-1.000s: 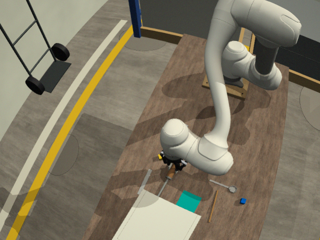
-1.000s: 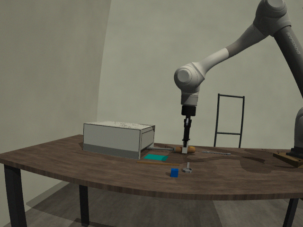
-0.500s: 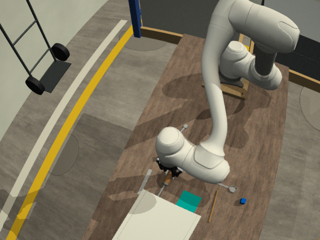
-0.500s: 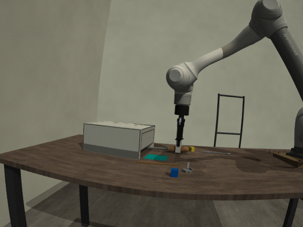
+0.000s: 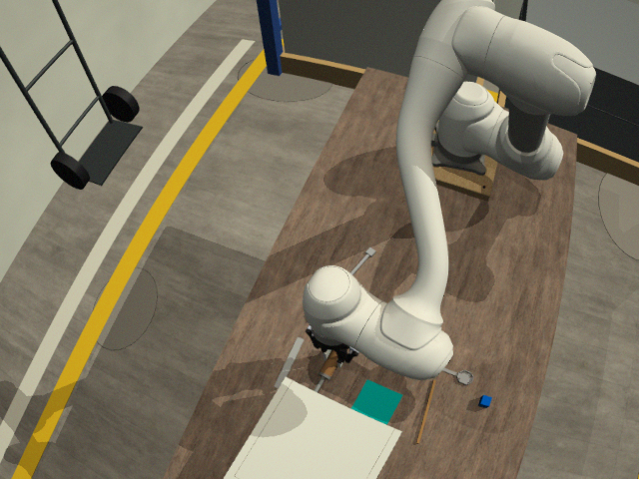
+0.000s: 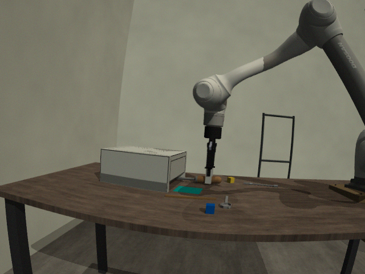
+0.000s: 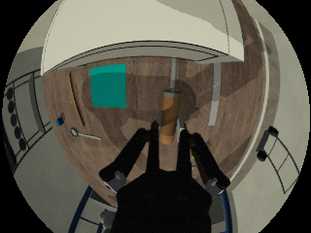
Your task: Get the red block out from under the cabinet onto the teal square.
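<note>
Now: hand 13 cm to the right of the teal square, 9 cm short of it and 4 cm above it. The rest, counted from my hand: grey bar: 11 cm to the right, 4 cm below, 3 cm ahead; then fork-ended tool: 26 cm behind, 4 cm below, 1 cm to the right; then yellow block: 12 cm behind, 6 cm to the right, 3 cm below.
</note>
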